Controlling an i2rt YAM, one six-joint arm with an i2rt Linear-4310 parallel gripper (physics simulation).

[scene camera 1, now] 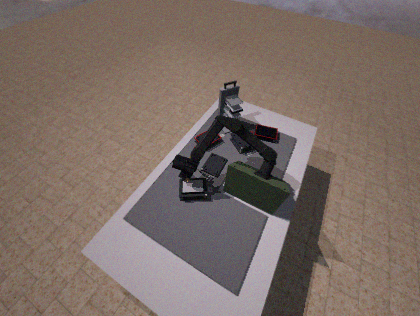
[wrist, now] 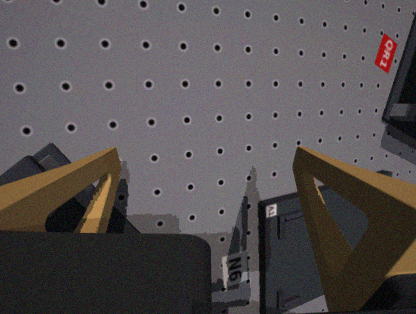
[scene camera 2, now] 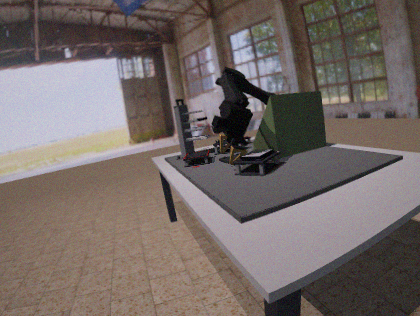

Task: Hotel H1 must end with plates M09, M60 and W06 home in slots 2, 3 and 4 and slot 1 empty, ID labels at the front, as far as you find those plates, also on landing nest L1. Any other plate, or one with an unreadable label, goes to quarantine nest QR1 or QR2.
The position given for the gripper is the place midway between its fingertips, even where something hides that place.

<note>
In view: the gripper (wrist: 206, 156), a dark nest (wrist: 287, 267) and a mat (wrist: 206, 112).
</note>
